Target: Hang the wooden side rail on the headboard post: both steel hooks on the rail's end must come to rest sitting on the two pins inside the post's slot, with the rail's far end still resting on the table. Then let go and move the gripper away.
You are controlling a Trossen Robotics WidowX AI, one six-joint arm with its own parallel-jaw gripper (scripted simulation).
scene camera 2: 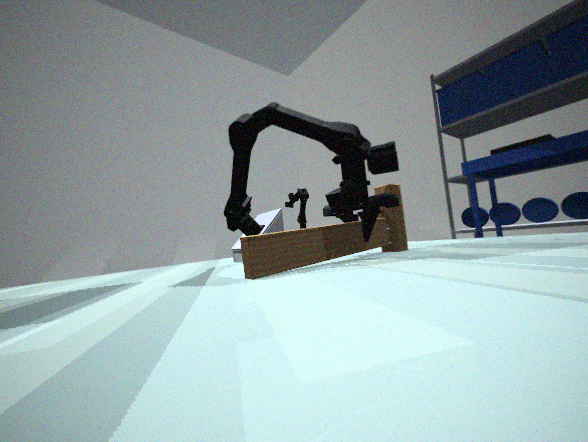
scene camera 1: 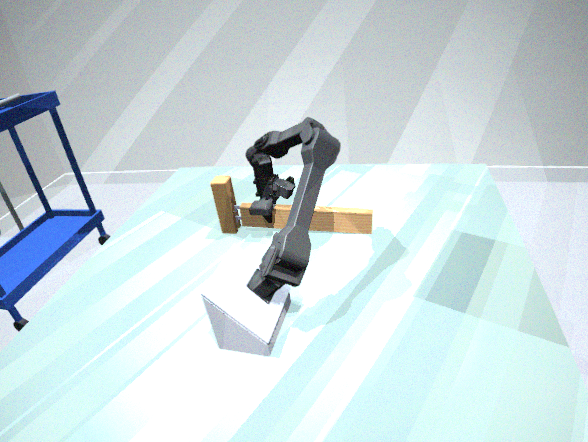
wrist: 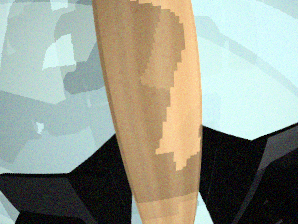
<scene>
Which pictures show the wooden side rail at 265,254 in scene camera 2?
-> Scene camera 2, scene camera 1 and the wrist view: all of them.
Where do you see a wooden headboard post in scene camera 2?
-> At 396,228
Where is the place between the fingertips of my gripper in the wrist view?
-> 151,127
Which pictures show my gripper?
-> Scene camera 2, scene camera 1 and the wrist view: all of them.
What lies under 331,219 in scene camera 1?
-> A wooden side rail.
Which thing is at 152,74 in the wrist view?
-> A wooden side rail.
</scene>
